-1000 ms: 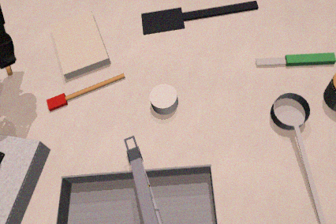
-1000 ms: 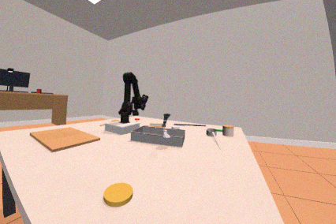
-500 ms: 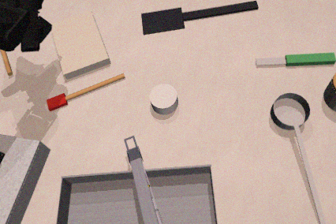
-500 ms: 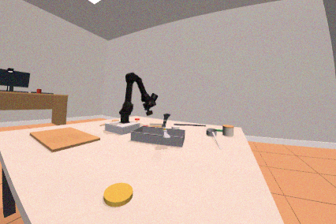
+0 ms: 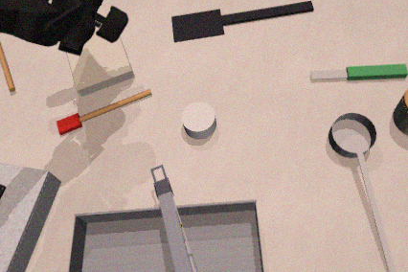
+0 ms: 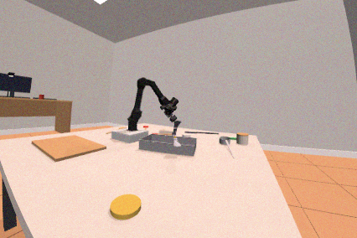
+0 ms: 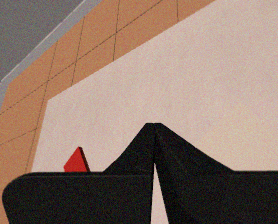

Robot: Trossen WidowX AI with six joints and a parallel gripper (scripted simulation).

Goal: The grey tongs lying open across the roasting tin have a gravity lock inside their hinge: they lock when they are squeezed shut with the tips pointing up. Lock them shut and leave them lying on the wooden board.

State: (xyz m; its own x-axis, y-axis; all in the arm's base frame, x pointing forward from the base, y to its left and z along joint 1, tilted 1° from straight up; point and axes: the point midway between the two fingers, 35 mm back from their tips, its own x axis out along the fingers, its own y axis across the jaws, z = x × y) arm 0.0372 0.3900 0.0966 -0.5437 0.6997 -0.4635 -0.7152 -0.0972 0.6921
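My gripper tip is now 370 mm to the left of the yellow slider, 330 mm short of it and 90 mm above it. From my gripper tip the other things lie so: white block: 130 mm below, 50 mm to the right, 20 mm ahead; black spatula: 280 mm ahead, 140 mm below, 120 mm to the left; red-headed brush: 190 mm to the right, 140 mm below, 70 mm ahead.
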